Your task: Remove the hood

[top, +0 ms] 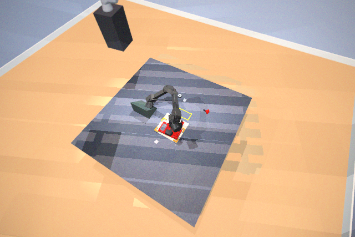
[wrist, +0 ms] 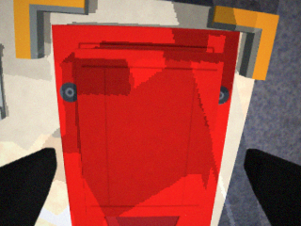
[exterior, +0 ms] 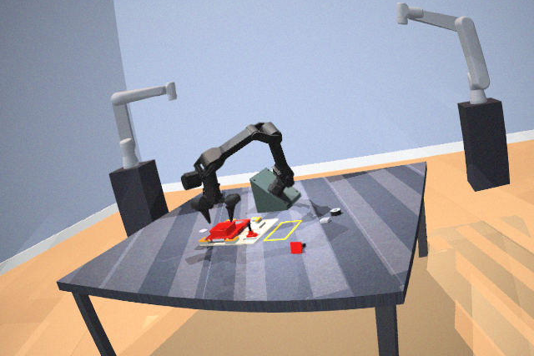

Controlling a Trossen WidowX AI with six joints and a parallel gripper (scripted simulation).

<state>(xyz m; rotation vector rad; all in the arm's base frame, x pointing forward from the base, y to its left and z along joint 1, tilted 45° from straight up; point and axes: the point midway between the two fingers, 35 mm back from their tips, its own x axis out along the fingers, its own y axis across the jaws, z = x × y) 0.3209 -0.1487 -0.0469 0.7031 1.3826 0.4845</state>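
Now: the red hood 20 mm below my gripper tip. The rest, counted from my gripper tip: black-and-white wheel: 110 mm behind, 410 mm to the left, 60 mm below; then white base plate: 40 mm behind, 30 mm to the left, 50 mm below.
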